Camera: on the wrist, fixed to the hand. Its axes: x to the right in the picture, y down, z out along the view.
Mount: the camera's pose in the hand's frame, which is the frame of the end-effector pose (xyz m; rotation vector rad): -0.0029 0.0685 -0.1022 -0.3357 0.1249 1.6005
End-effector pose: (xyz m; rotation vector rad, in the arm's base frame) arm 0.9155 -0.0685 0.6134 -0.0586 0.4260 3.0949
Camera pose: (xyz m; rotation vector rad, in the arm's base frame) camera 0.9205 -0.1621 0.5337 -0.0622 0.0918 -1.5549
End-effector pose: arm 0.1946 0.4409 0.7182 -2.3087 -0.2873 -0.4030
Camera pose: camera 0.1937 0.3198 0.7400 -2.0366 1.6757 0.2638
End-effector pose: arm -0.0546 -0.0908 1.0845 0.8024 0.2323 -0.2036
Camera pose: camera -0.0522 0.0304 1.0635 0.4715 -0.2966 1.3583
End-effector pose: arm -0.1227 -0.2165 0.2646 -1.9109 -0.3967 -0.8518
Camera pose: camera -0.1240 -0.3384 0.2474 -1.7256 1.2934 0.0958
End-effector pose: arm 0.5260 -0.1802 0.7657 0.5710 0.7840 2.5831
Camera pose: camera 0.4633 -0.2789 0.7275 -0.6210 0.1965 -1.9630
